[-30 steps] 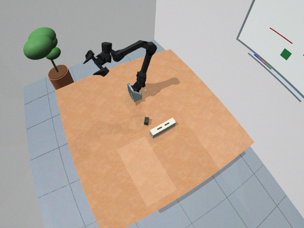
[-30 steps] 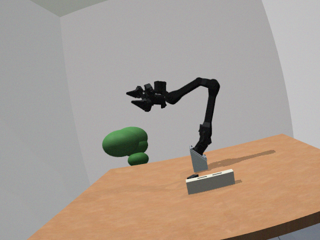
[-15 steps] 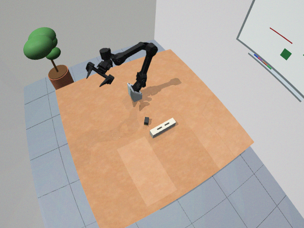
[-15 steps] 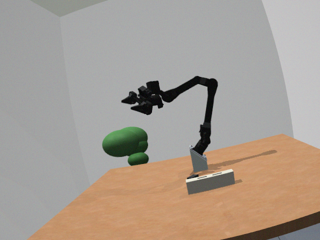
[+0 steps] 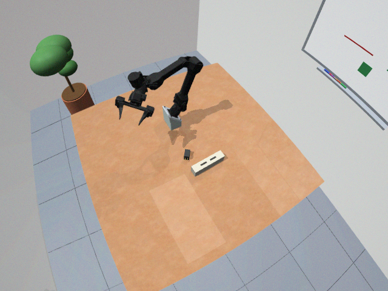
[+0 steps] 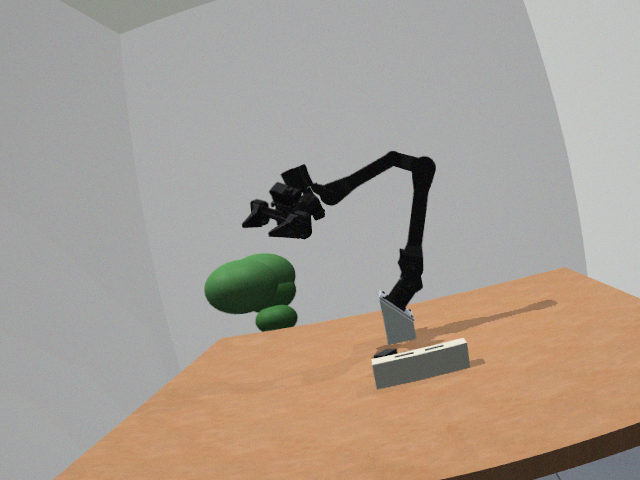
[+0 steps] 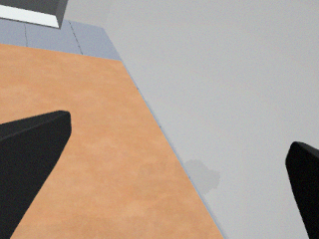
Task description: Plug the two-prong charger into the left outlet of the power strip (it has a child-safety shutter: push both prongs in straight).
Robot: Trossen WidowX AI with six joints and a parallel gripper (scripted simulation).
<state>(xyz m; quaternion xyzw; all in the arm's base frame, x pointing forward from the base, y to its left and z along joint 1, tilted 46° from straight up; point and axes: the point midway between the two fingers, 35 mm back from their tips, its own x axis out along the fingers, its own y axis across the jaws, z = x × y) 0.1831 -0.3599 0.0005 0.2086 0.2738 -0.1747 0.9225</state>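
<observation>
Now: gripper tip 90 mm short of the dark charger, 250 mm to the right of it and 340 mm above it.
</observation>
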